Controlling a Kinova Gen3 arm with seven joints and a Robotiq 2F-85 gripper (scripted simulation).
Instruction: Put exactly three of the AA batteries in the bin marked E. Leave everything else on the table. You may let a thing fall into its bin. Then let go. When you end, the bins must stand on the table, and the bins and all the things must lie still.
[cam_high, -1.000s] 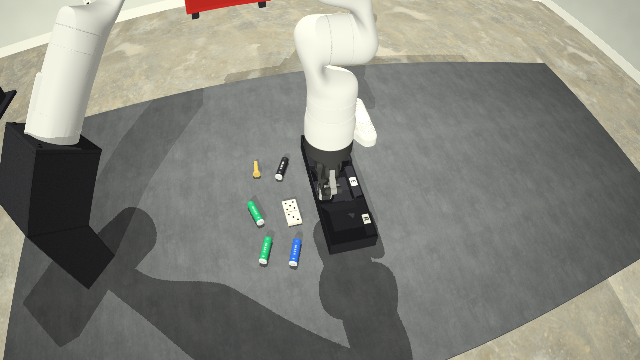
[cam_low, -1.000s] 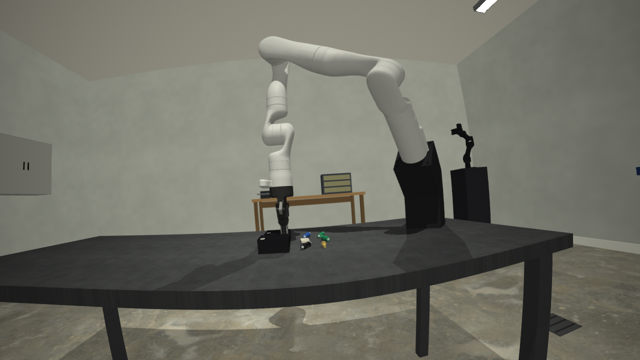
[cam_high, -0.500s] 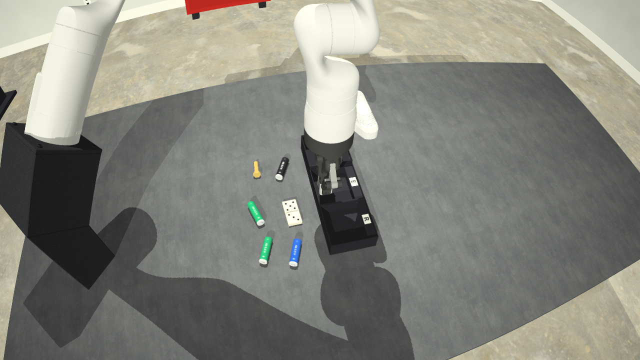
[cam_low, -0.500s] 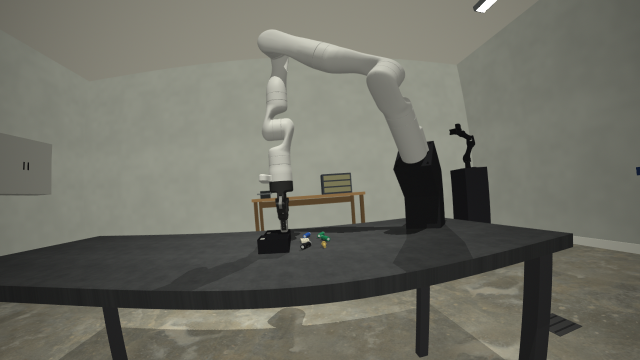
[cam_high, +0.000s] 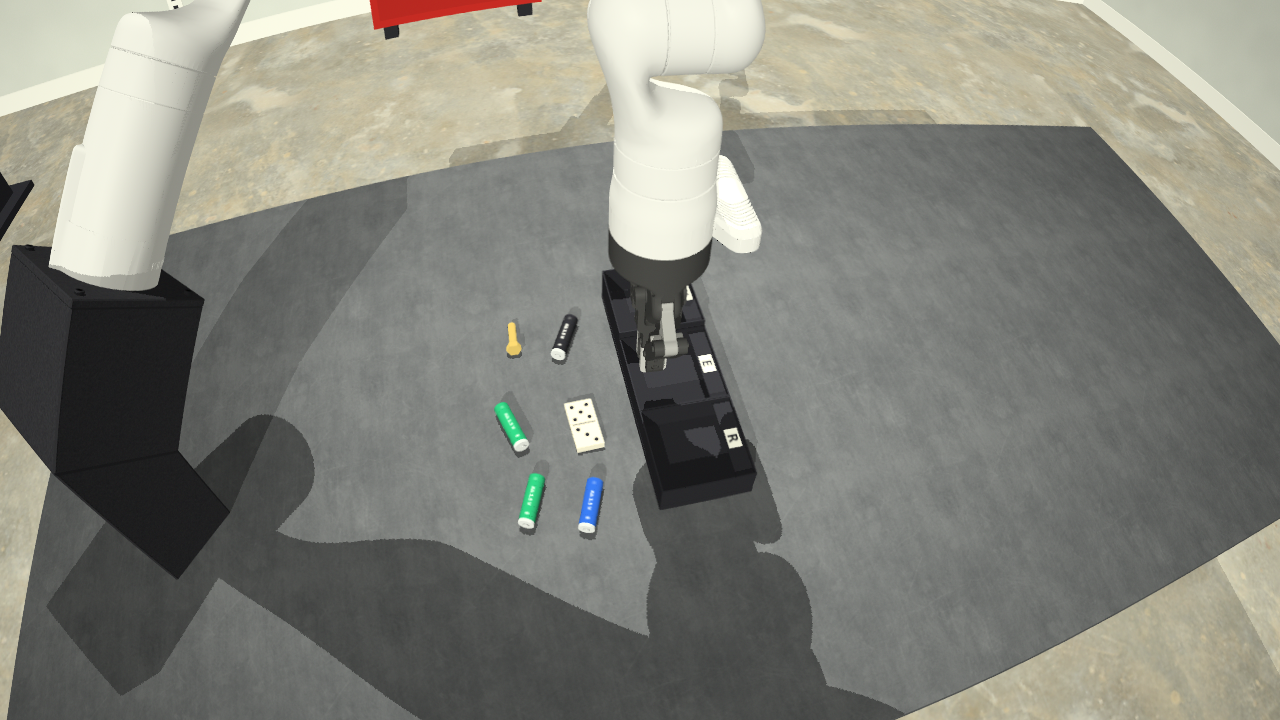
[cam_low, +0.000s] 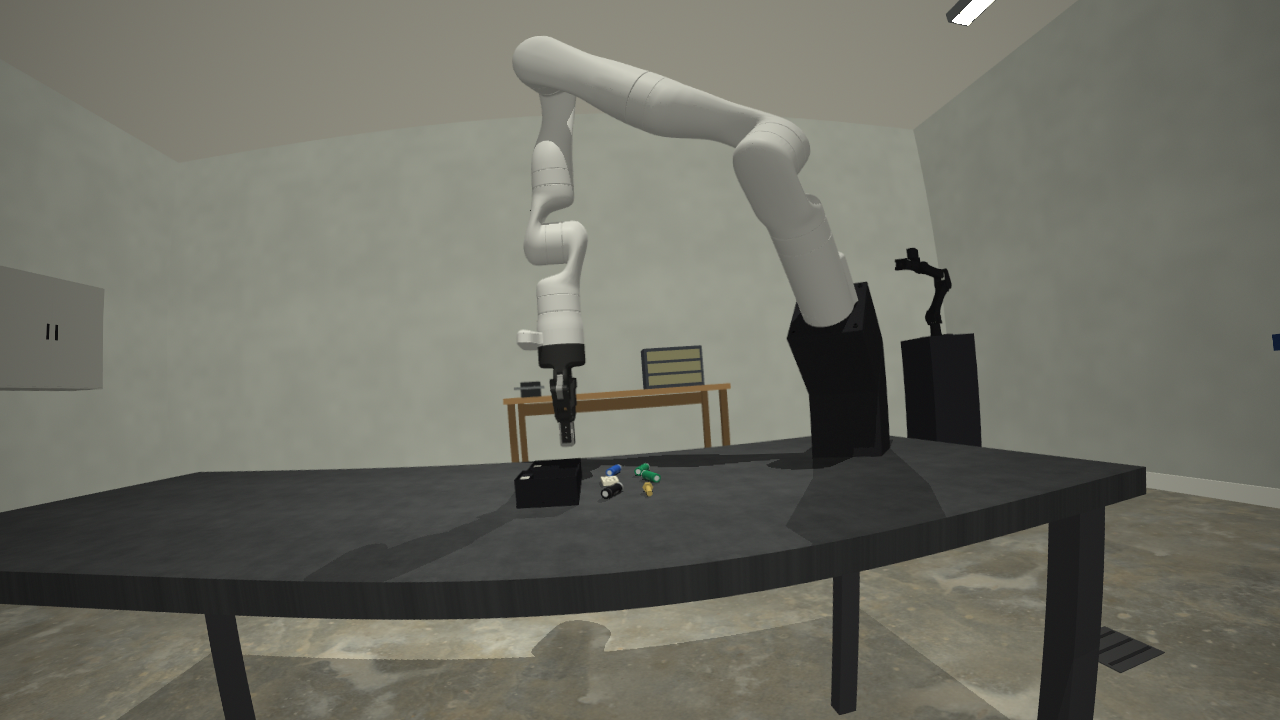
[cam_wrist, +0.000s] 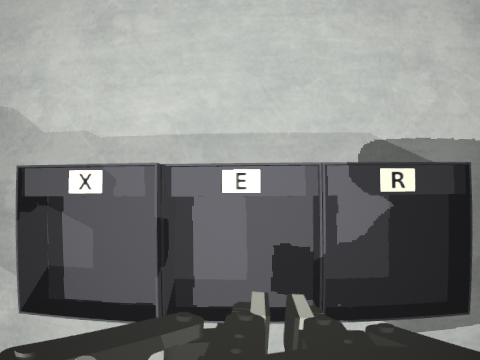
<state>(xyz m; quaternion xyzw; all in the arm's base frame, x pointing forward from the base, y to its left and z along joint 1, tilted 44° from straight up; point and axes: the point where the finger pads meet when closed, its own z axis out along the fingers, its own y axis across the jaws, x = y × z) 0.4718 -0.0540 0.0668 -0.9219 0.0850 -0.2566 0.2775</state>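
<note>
Now: hand 100 mm to the left of the blue AA battery, 80 mm above it and 70 mm past it. Also, from my hand: white domino (80 mm below, 60 mm behind, 10 mm to the right); then black bin marked E (70 mm below, 30 mm ahead, 20 mm to the left); then black AA battery (90 mm to the left, 80 mm below, 70 mm behind).
</note>
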